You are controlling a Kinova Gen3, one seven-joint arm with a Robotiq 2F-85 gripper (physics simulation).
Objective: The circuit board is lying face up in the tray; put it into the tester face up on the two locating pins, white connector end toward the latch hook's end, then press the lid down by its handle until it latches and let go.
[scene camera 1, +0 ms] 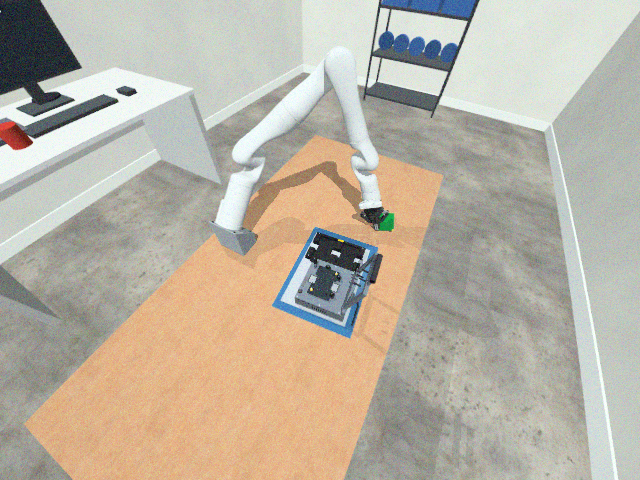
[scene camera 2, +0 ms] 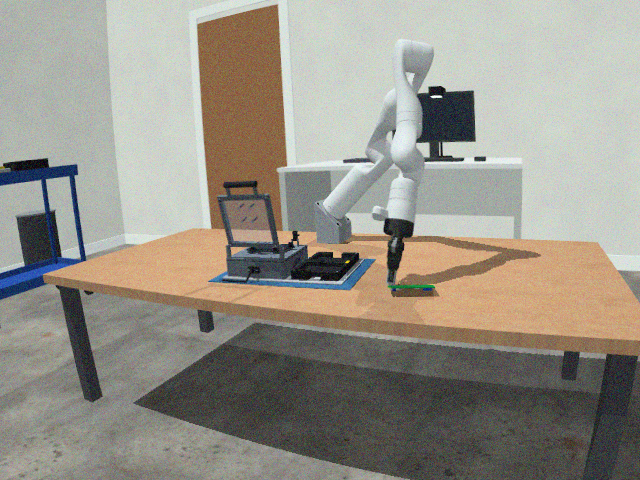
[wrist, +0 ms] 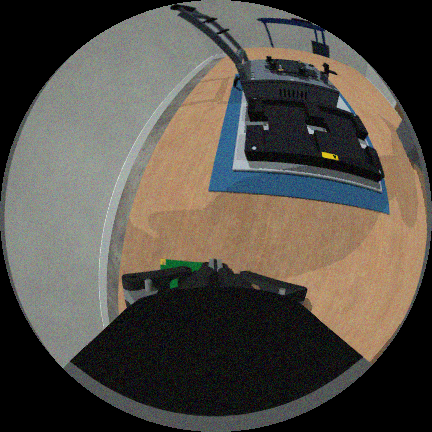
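Pixels of known places: gripper, fingertip midpoint: (scene camera 1: 377, 229) (scene camera 2: 390, 285) (wrist: 214, 266); arm's base at its link origin: (scene camera 1: 229, 226) (scene camera 2: 332, 210).
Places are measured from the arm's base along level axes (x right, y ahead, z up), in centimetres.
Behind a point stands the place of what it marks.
My gripper (scene camera 1: 377, 226) {y 55.4, x -30.3, z -10.3 cm} (scene camera 2: 391, 284) {y 55.4, x -30.3, z -10.3 cm} (wrist: 214, 266) {y 55.4, x -30.3, z -10.3 cm} is shut, its fingertips at one edge of the green circuit board (scene camera 1: 387, 222) {y 59.0, x -35.3, z -9.4 cm} (scene camera 2: 413, 286) {y 58.8, x -36.6, z -9.4 cm} (wrist: 182, 265), and appears to pinch it. In scene camera 2 the board shows almost edge-on, just above the table, with blue parts on its underside and a shadow beneath. Its white connector cannot be made out. The black tray (scene camera 1: 330, 245) {y 38.6, x -12.9, z -9.4 cm} (scene camera 2: 316, 268) {y 46.1, x -8.3, z -9.4 cm} (wrist: 280, 151) {y 48.6, x -16.4, z -8.4 cm} holds no board. The grey tester (scene camera 1: 317, 304) {y 43.4, x 15.2, z -5.1 cm} (scene camera 2: 273, 264) {y 53.5, x 1.3, z -6.5 cm} (wrist: 320, 95) {y 39.0, x -1.9, z -7.5 cm} has its lid (scene camera 2: 250, 219) {y 55.5, x 6.0, z 6.1 cm} raised, with the black handle (scene camera 1: 376, 268) {y 57.4, x 7.8, z 16.4 cm} (scene camera 2: 240, 184) {y 58.2, x 6.7, z 15.7 cm} on top.
Tray and tester stand on a blue-bordered mat (scene camera 1: 316, 320) {y 44.5, x 18.6, z -10.9 cm} (scene camera 2: 356, 279) {y 49.9, x -20.5, z -10.9 cm} (wrist: 280, 186) {y 48.6, x -19.9, z -11.0 cm}. The board is near the table edge, beyond the tray's outer side. The raised lid stands on the tester's side nearest that edge. The arm's grey base (scene camera 1: 235, 240) {y 5.6, x 4.7, z -0.8 cm} (scene camera 2: 332, 228) {y 7.4, x -1.8, z -5.5 cm} stands across the table.
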